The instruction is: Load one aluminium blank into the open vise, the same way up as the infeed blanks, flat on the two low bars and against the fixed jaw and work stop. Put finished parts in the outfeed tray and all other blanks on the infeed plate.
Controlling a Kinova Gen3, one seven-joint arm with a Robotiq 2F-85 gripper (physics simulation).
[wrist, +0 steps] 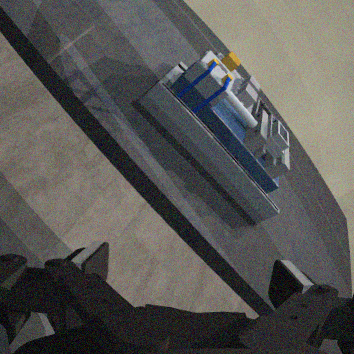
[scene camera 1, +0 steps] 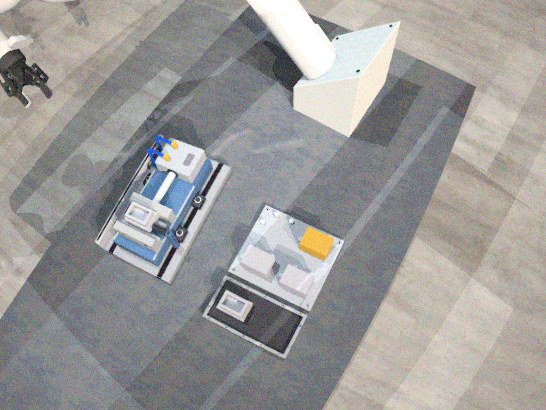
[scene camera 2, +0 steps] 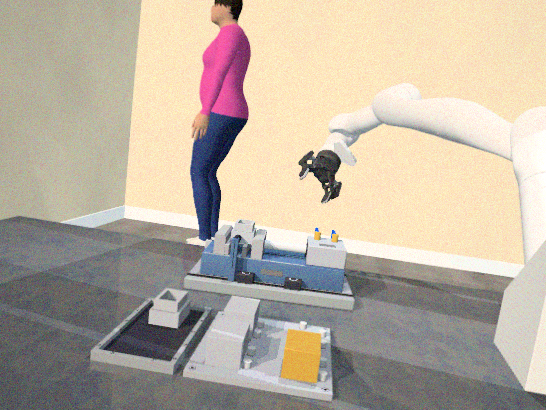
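My gripper [scene camera 1: 38, 98] [scene camera 2: 314, 187] [wrist: 190, 270] is open and empty, high up and off to the side, behind the vise in the second scene view. The vise [scene camera 1: 176, 199] [scene camera 2: 310, 272] [wrist: 240, 155] has a blue body. A part with a hollow top [scene camera 1: 140, 215] [scene camera 2: 245, 227] [wrist: 283, 132] sits between its two jaws; the low bars are hidden. Two plain light-grey blanks [scene camera 1: 258, 261] [scene camera 2: 225, 345] stand on the infeed plate [scene camera 1: 320, 270] [scene camera 2: 265, 367]. Another hollow-topped part [scene camera 1: 234, 305] [scene camera 2: 169, 307] stands in the outfeed tray [scene camera 1: 244, 335] [scene camera 2: 132, 363].
An orange block [scene camera 1: 317, 242] [scene camera 2: 301, 355] [wrist: 231, 60] lies on the infeed plate. Blue nozzles with orange bases [scene camera 1: 159, 150] stand on the vise's end block. A blue stop bracket [scene camera 1: 173, 237] [scene camera 2: 234, 259] is beside the jaws. A person in pink [scene camera 2: 225, 75] stands behind the vise.
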